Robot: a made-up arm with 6 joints. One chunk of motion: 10 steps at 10 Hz.
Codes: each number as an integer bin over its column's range. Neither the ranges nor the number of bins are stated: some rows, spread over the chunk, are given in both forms.
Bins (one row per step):
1: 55 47 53 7 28 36
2: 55 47 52 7 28 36
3: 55 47 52 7 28 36
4: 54 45 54 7 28 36
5: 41 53 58 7 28 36
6: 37 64 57 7 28 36
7: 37 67 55 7 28 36
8: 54 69 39 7 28 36
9: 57 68 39 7 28 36
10: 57 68 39 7 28 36
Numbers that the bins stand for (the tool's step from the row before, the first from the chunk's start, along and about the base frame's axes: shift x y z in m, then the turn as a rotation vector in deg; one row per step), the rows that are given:
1: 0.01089 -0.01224 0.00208 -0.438 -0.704 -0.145
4: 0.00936 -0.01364 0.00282 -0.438 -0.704 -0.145
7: -0.01657 0.00170 0.00356 -0.438 -0.704 -0.145
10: 0.01394 0.00239 -0.00824 -0.438 -0.704 -0.145
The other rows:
2: 0.01089 -0.01224 0.00134 -0.438 -0.704 -0.145
3: 0.01089 -0.01224 0.00134 -0.438 -0.704 -0.145
5: -0.01046 -0.00806 0.00577 -0.438 -0.704 -0.145
6: -0.01657 -0.00039 0.00503 -0.438 -0.704 -0.145
8: 0.00936 0.00309 -0.00824 -0.438 -0.704 -0.145
9: 0.01394 0.00239 -0.00824 -0.438 -0.704 -0.145

